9 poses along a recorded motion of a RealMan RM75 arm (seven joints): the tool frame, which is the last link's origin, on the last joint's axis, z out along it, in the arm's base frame.
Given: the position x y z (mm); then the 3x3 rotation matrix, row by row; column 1 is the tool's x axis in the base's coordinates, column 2 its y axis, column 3 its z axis. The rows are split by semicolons.
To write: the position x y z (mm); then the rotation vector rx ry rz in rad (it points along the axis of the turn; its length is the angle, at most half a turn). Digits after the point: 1 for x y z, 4 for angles.
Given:
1: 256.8 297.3 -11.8; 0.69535 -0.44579 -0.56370; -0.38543 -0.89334 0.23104; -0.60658 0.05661 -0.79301
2: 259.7 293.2 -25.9; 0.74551 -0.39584 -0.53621; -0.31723 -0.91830 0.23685; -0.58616 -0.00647 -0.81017
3: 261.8 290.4 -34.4; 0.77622 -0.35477 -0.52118; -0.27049 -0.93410 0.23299; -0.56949 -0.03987 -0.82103
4: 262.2 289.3 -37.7; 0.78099 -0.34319 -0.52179; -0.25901 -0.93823 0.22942; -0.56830 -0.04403 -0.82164
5: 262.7 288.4 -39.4; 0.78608 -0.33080 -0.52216; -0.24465 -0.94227 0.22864; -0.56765 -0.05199 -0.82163
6: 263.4 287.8 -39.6; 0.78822 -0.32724 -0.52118; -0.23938 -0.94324 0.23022; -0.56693 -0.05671 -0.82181
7: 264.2 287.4 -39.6; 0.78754 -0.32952 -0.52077; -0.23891 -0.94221 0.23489; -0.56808 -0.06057 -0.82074
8: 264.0 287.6 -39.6; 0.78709 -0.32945 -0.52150; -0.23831 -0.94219 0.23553; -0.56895 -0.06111 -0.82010
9: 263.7 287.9 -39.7; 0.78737 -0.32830 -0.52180; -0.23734 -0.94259 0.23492; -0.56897 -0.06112 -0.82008
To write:
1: 256.8 297.3 -11.8 -2.8045 0.6893 0.9705
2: 259.7 293.2 -25.9 -2.8120 0.5772 0.9085
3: 261.8 290.4 -34.4 -2.8227 0.4998 0.8718
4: 262.2 289.3 -37.7 -2.8264 0.4807 0.8701
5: 262.7 288.4 -39.4 -2.8270 0.4583 0.8679
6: 263.4 287.8 -39.6 -2.8256 0.4506 0.8653
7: 264.2 287.4 -39.6 -2.8206 0.4516 0.8650
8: 264.0 287.6 -39.6 -2.8196 0.4510 0.8662
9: 263.7 287.9 -39.7 -2.8202 0.4493 0.8665
